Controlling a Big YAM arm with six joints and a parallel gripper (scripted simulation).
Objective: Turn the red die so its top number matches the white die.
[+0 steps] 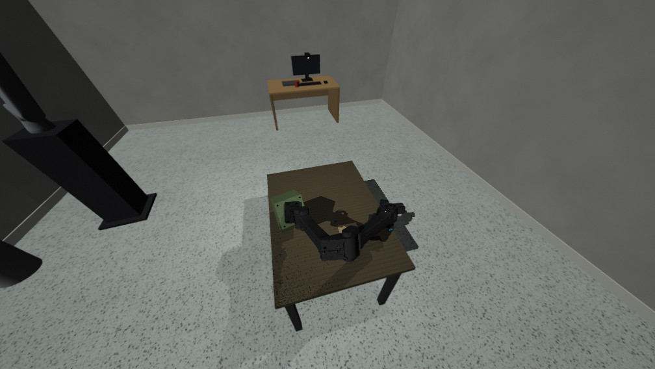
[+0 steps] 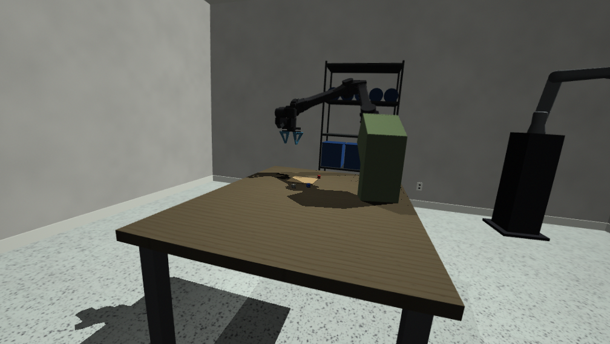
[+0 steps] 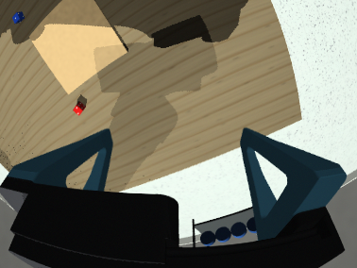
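Right now my hand is 190 mm past the red die, 40 mm to the right of it and 180 mm above it. Round my hand: tan mat 110 mm behind, 140 mm to the left, 190 mm below; white die 100 mm behind, 300 mm to the left, 180 mm below; blue die 170 mm behind, 260 mm to the left, 180 mm below.
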